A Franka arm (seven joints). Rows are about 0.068 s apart.
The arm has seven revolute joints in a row. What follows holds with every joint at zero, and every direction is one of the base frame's.
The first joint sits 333 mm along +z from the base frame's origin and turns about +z.
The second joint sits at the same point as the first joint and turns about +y.
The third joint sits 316 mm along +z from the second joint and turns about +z.
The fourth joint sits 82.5 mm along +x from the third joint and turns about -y.
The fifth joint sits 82.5 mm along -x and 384 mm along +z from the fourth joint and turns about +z.
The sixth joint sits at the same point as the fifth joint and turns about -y.
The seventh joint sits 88 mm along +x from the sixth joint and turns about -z.
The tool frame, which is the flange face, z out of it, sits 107 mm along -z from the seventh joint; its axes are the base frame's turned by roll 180, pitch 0 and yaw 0 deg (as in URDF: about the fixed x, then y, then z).
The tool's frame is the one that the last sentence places.
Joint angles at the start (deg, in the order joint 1, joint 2, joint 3, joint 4, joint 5, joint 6, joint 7):
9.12, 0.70, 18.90, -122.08, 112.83, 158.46, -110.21
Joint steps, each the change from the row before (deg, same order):
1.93, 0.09, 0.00, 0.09, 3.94, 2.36, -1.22
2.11, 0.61, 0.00, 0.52, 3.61, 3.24, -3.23
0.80, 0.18, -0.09, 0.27, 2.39, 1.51, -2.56
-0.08, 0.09, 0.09, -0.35, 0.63, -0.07, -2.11
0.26, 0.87, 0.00, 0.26, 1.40, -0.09, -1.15
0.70, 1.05, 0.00, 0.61, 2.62, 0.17, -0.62
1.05, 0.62, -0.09, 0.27, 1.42, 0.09, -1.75
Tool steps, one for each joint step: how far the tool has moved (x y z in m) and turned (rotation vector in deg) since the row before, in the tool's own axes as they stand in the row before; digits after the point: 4 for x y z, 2 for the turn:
-0.0053, -0.0141, 0.0041, -0.95, 0.03, 1.76
-0.0071, -0.0135, 0.0052, -1.45, -0.75, -0.43
-0.0029, -0.0048, 0.0008, -0.96, -0.14, -0.51
-0.0043, 0.0000, 0.0004, -0.03, -0.25, -1.38
-0.0057, -0.0015, 0.0052, 0.20, -0.20, 0.47
-0.0056, -0.0057, 0.0069, 0.23, 0.01, 2.01
-0.0048, -0.0082, 0.0055, 0.62, -0.24, -0.53

